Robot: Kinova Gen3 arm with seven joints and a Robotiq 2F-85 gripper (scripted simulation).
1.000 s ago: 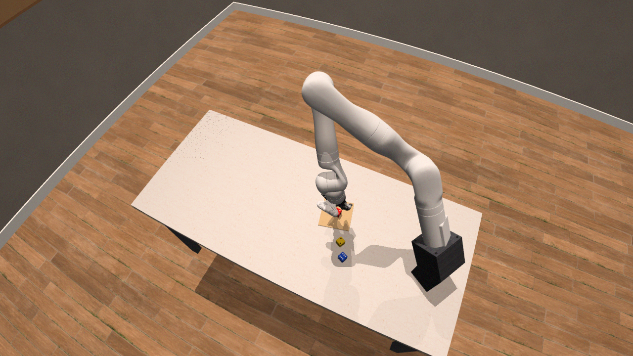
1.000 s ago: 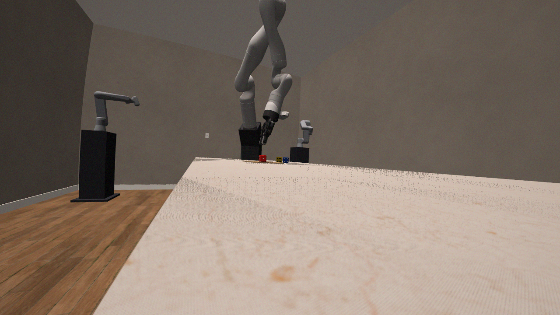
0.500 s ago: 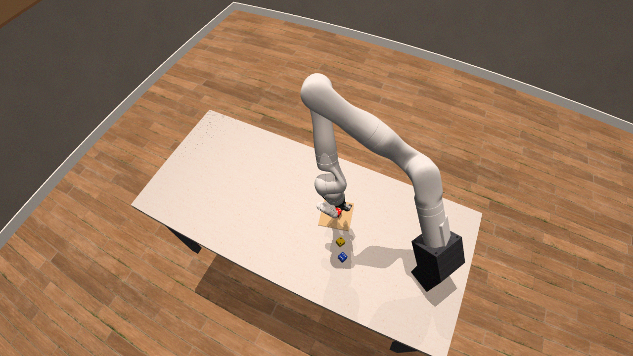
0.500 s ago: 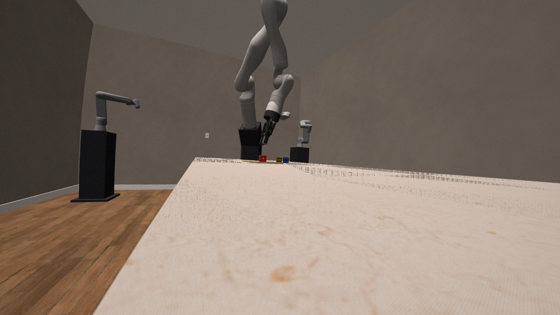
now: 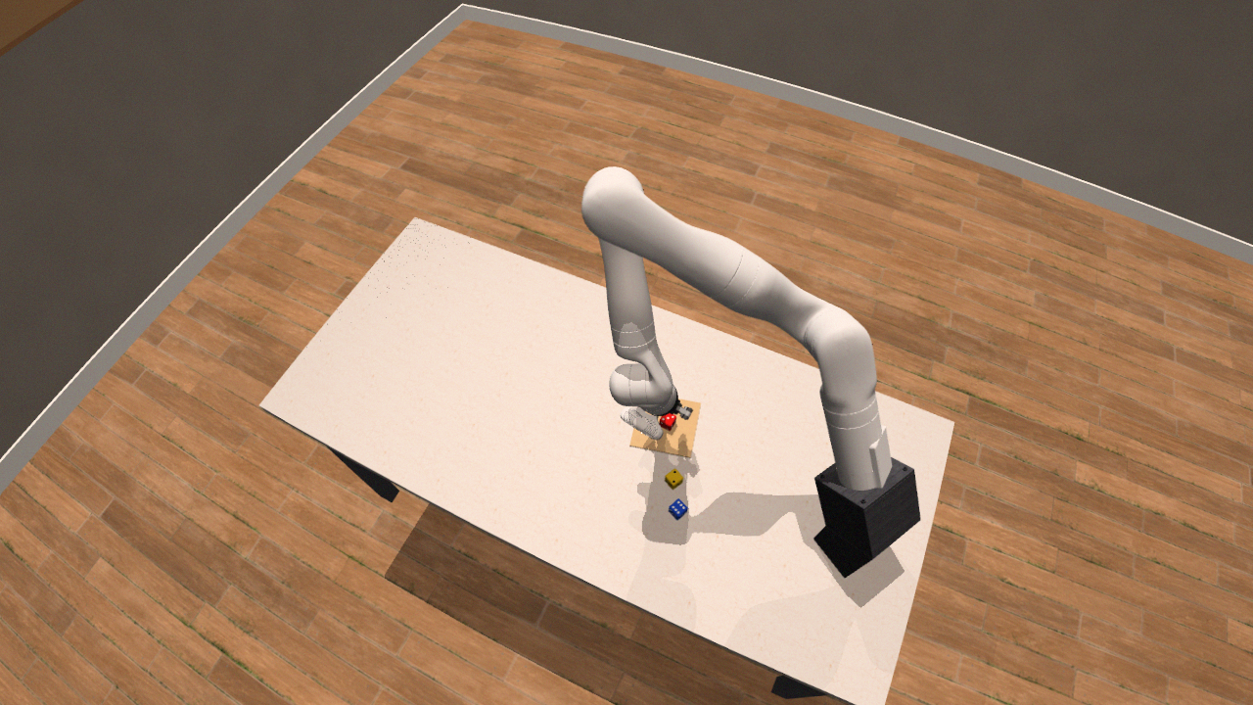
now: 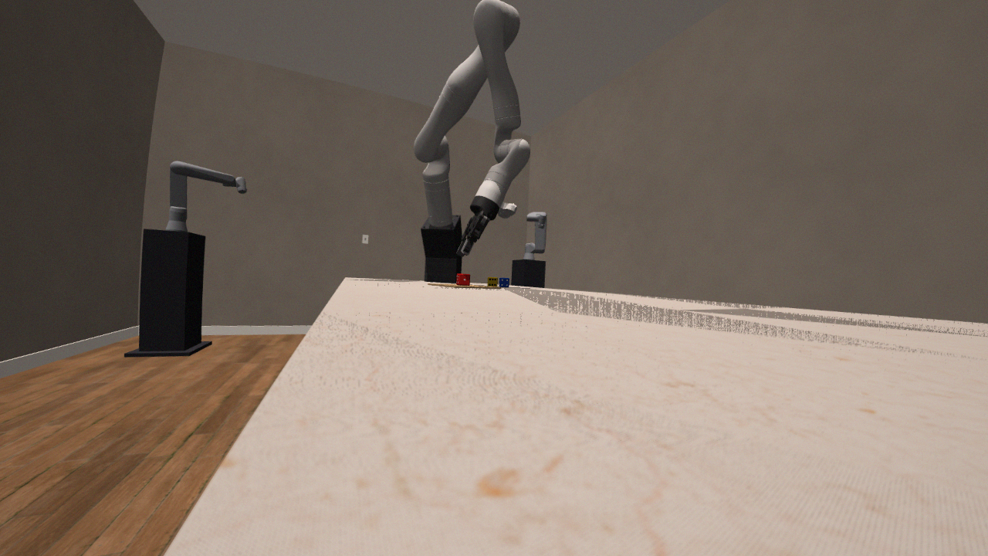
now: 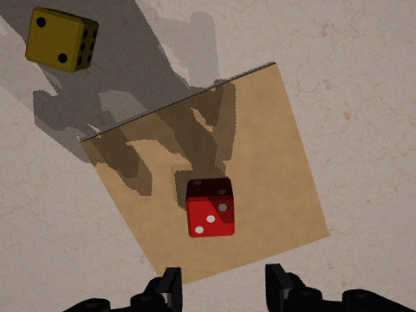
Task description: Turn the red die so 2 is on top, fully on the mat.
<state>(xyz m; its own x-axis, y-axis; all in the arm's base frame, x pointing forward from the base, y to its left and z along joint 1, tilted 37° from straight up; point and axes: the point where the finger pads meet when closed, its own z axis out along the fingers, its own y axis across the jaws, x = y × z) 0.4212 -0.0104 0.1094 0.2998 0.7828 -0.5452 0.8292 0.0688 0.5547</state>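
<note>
My gripper is now 8 cm above the red die. Round my hand: blue die (11 cm behind, 18 cm to the left, 8 cm below); then yellow die (7 cm behind, 12 cm to the left, 8 cm below); then tan mat (10 cm below).
</note>
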